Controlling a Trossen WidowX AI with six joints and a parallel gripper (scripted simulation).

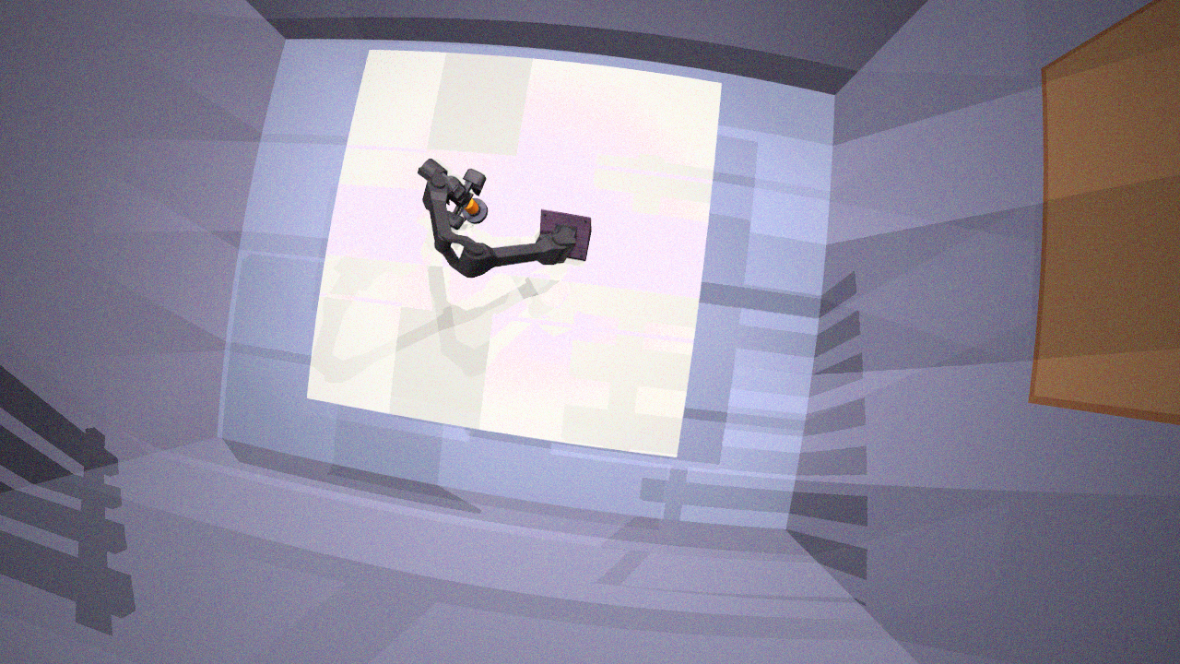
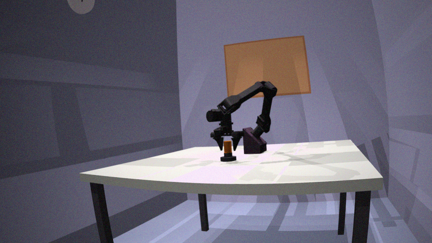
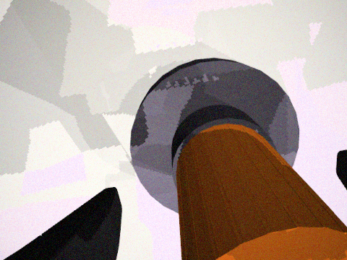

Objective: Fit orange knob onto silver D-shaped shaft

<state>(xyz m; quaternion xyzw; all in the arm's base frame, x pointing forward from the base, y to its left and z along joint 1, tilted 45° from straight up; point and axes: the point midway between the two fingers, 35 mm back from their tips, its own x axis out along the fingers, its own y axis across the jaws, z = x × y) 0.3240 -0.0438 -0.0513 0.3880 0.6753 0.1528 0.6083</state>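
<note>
The orange knob is 3 cm above my gripper tip. Also, from my gripper tip: round pedestal (2 cm below).
</note>
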